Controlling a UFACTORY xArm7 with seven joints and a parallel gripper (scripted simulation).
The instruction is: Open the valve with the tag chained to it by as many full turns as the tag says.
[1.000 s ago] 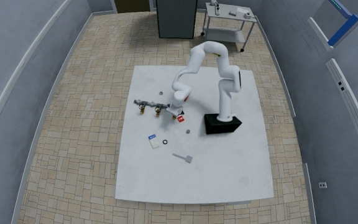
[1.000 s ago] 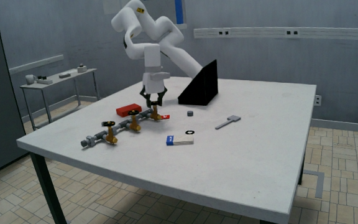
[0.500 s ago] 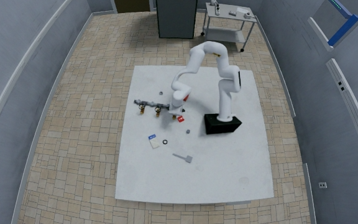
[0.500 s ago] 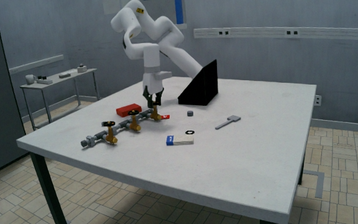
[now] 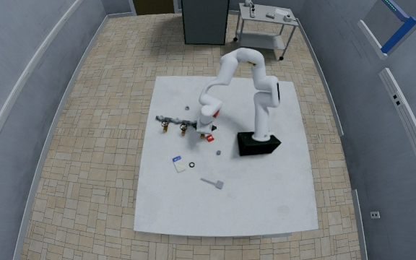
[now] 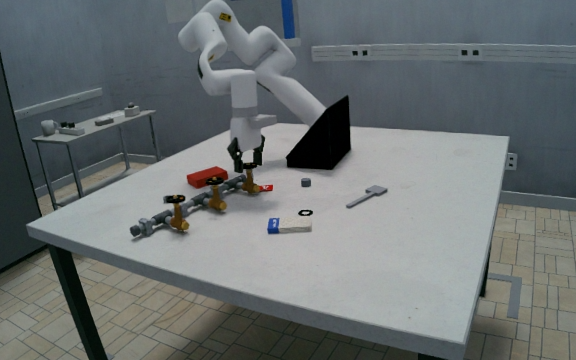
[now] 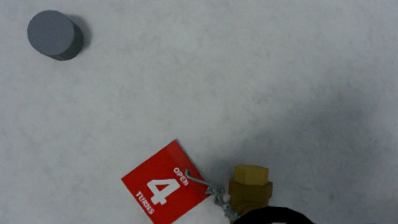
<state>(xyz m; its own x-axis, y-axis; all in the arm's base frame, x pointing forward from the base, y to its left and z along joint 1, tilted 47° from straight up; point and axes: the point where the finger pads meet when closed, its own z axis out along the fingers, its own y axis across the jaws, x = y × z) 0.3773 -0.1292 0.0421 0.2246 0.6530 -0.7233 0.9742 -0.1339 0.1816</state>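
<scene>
Right now my hand is 40 mm past the red tag, 30 mm to the right of it and 90 mm above it. Round my hand: white box 190 mm ahead, 200 mm to the left, 90 mm below; red block 80 mm behind, 210 mm to the right, 80 mm below; grey flat tool 30 mm behind, 360 mm to the left, 90 mm below.
</scene>
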